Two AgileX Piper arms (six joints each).
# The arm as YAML. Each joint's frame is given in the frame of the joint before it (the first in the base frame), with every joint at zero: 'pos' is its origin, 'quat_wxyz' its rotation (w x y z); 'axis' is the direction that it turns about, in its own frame. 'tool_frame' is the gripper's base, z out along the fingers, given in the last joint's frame.
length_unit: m
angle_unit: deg
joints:
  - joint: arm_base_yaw
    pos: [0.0, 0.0, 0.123]
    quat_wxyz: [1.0, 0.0, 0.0, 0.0]
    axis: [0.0, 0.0, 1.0]
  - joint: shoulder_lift
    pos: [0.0, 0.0, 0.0]
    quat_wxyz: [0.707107, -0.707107, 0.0, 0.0]
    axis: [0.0, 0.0, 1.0]
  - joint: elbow
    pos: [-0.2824, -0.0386, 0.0]
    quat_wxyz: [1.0, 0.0, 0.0, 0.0]
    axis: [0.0, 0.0, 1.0]
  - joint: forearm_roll
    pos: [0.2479, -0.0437, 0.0]
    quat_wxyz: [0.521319, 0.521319, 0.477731, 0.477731]
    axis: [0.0, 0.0, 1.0]
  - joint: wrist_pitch
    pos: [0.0, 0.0, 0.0]
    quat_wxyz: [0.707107, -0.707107, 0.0, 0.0]
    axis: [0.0, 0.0, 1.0]
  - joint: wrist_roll
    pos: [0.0, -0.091, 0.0]
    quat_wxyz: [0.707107, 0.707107, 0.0, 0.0]
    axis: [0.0, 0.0, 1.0]
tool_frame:
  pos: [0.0, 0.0, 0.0]
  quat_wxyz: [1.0, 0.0, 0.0, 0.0]
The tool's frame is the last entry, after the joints.
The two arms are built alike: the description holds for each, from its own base.
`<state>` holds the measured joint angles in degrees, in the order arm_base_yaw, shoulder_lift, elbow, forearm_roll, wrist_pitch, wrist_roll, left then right.
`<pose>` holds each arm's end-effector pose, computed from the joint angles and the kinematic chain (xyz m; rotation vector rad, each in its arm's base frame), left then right.
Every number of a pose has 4 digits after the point. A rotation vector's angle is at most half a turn.
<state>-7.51 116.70 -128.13 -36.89 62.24 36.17 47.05 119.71 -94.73 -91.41 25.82 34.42</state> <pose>0.4443 -0.1073 0.4001 0.7457 2.0707 -0.5424 0.3656 0.3346 0.2570 -1.2994 1.3999 -0.5480</pose>
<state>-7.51 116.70 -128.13 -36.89 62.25 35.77 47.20 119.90 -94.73 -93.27 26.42 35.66</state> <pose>0.4443 -0.1073 0.4001 0.7388 2.0741 -0.5463 0.3656 0.3353 0.2568 -1.2955 1.3878 -0.5633</pose>
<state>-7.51 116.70 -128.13 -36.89 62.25 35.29 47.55 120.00 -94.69 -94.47 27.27 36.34</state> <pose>0.4443 -0.1073 0.4001 0.7304 2.0781 -0.5510 0.3644 0.3367 0.2568 -1.2927 1.3786 -0.5791</pose>
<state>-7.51 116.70 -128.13 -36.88 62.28 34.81 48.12 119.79 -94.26 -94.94 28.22 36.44</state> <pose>0.4443 -0.1073 0.4001 0.7224 2.0824 -0.5556 0.3608 0.3382 0.2568 -1.2947 1.3733 -0.5927</pose>
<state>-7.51 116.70 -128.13 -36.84 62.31 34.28 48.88 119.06 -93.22 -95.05 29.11 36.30</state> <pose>0.4443 -0.1073 0.4000 0.7136 2.0873 -0.5602 0.3546 0.3392 0.2577 -1.3012 1.3689 -0.6022</pose>
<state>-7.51 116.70 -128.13 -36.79 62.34 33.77 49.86 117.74 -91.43 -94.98 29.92 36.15</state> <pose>0.4443 -0.1073 0.3999 0.7052 2.0921 -0.5643 0.3454 0.3394 0.2593 -1.3124 1.3650 -0.6066</pose>
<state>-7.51 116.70 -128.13 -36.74 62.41 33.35 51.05 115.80 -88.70 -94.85 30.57 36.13</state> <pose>0.4442 -0.1072 0.3998 0.6989 2.0966 -0.5678 0.3328 0.3383 0.2606 -1.3304 1.3616 -0.6050</pose>
